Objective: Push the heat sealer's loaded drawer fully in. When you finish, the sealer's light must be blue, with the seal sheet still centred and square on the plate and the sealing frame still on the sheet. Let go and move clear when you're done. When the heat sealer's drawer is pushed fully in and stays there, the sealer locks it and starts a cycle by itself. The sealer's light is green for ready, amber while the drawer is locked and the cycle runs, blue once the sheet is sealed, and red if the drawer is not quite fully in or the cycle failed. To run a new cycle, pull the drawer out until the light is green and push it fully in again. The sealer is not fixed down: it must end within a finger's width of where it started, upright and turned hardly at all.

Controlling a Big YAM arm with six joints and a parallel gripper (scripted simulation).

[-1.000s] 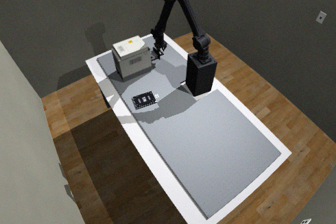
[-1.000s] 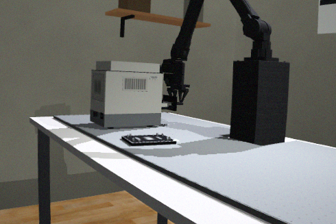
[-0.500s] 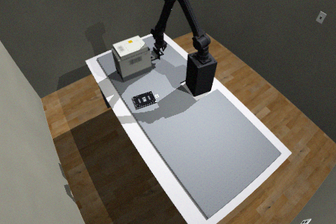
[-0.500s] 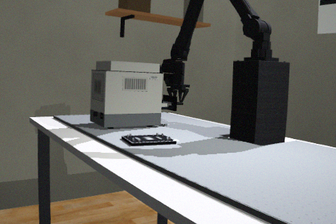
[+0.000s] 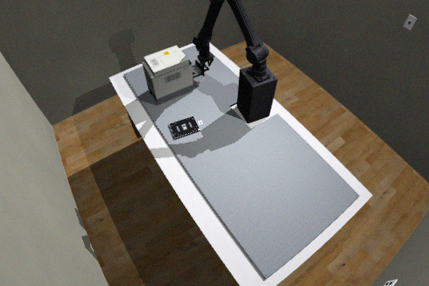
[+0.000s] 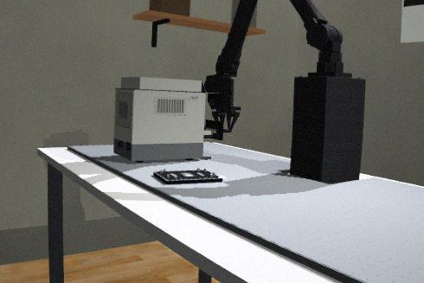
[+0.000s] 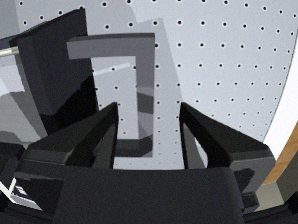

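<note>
Right now the sealing frame is 120 mm ahead of my hand and 10 mm to the right of it.
</note>
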